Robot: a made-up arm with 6 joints.
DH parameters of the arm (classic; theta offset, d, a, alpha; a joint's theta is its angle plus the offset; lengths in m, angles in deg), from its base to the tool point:
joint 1: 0 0.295 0 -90
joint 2: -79.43 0 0.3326 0
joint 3: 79.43 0 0.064 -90
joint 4: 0 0.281 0 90
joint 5: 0 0 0.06 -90
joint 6: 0 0.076 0 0
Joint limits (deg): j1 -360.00..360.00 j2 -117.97..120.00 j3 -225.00..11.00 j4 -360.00..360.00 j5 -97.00..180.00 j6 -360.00..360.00
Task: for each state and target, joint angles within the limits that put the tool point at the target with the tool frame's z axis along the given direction. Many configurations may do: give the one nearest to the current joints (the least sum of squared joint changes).
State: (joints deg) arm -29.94 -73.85 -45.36 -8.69 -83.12 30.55
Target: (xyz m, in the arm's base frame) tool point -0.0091 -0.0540 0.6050 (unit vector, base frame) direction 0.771 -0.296 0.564
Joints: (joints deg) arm 3.05 -76.08 -20.00 34.99 -35.94 30.55
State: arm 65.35 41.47 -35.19 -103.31 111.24 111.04
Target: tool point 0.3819 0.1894 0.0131 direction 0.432 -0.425 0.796
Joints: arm 38.96 84.06 -85.56 -98.46 142.52 111.04
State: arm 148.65 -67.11 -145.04 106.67 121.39 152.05
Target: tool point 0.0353 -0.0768 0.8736 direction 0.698 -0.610 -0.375
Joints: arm 161.09 -33.05 -104.78 137.60 148.65 152.05
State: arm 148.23 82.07 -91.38 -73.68 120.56 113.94
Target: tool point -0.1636 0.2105 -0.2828 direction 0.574 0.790 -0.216
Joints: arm 141.28 119.90 -109.86 -94.88 78.19 113.94
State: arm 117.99 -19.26 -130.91 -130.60 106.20 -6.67
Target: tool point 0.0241 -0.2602 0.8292 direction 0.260 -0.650 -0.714
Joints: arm 81.21 -48.80 -113.59 -135.17 149.64 -6.67
